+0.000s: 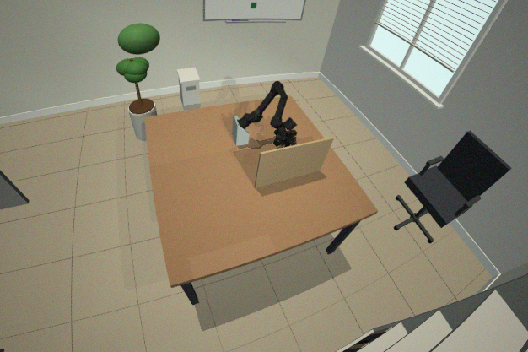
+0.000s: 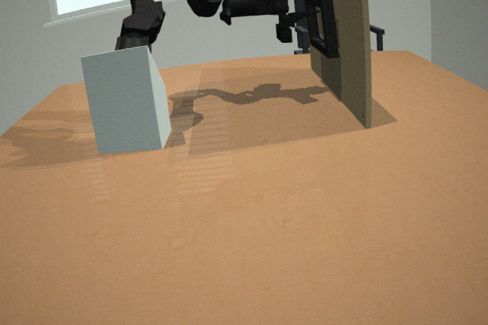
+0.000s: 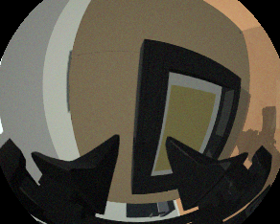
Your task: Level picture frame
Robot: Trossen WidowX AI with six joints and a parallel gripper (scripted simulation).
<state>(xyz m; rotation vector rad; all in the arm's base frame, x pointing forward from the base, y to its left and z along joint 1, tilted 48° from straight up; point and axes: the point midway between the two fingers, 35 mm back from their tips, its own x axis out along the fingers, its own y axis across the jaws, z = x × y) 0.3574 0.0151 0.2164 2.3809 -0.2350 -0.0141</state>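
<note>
Now: the black picture frame 1 cm ahead of my gripper tip and 6 cm below it. From my gripper tip the other things lie so: tan wall board 2 cm ahead, 1 cm to the right, 7 cm below.
</note>
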